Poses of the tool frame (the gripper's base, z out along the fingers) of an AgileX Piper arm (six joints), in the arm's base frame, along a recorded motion.
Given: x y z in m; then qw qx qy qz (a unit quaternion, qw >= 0).
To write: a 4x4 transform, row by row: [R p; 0 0 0 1], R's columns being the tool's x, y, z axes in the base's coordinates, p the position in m. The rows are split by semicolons. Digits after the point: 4 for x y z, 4 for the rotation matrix.
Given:
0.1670, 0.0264, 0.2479, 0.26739, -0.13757, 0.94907, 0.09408
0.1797, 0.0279, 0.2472, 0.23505, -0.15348, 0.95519, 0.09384
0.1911, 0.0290, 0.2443, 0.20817, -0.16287, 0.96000, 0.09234
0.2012, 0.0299, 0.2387, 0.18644, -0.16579, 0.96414, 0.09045
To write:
-0.8192, -0.3114, 0.4817, 0.1670; -0.2108, 0.9444, 0.2521, 0.0264; -0.5334, 0.1050, -0.8393, 0.2479; 0, 0, 0, 1
-0.8424, -0.3373, 0.4202, 0.1797; -0.2491, 0.9353, 0.2514, 0.0279; -0.4778, 0.1071, -0.8719, 0.2472; 0, 0, 0, 1
-0.8603, -0.3512, 0.3696, 0.1911; -0.2743, 0.9299, 0.2451, 0.0290; -0.4298, 0.1095, -0.8963, 0.2443; 0, 0, 0, 1
-0.8755, -0.3534, 0.3295, 0.2012; -0.2860, 0.9287, 0.2362, 0.0299; -0.3895, 0.1126, -0.9141, 0.2387; 0, 0, 0, 1

